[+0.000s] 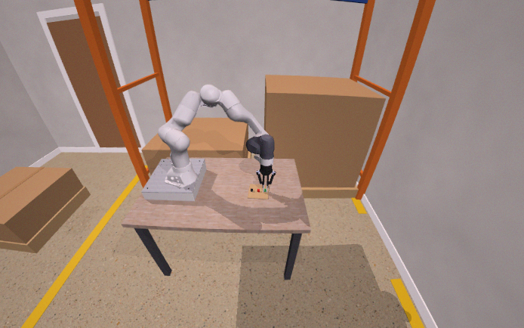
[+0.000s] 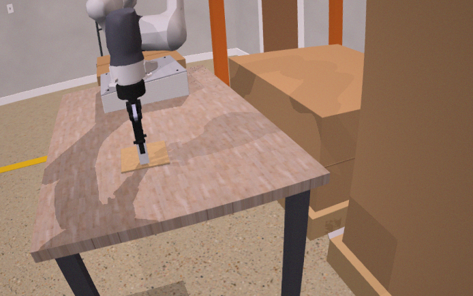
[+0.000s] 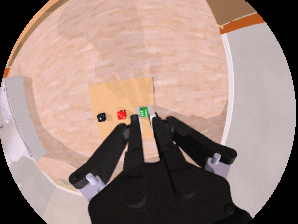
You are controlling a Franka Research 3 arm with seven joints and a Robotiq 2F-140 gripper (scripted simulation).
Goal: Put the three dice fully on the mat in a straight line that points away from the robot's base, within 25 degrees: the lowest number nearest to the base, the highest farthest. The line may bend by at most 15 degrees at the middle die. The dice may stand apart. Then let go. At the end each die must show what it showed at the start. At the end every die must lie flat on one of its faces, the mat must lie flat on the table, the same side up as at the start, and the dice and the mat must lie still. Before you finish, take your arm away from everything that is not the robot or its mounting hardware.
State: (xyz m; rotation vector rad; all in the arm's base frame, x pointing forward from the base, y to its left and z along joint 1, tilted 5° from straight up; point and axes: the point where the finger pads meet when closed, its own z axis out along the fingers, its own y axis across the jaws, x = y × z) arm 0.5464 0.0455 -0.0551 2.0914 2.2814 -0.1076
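My hand is 30 mm above the green die. Also, from my hand: tan mat: 50 mm behind, 40 mm below; red die: 50 mm behind, 30 mm below; black die: 90 mm behind, 10 mm to the right, 30 mm below.
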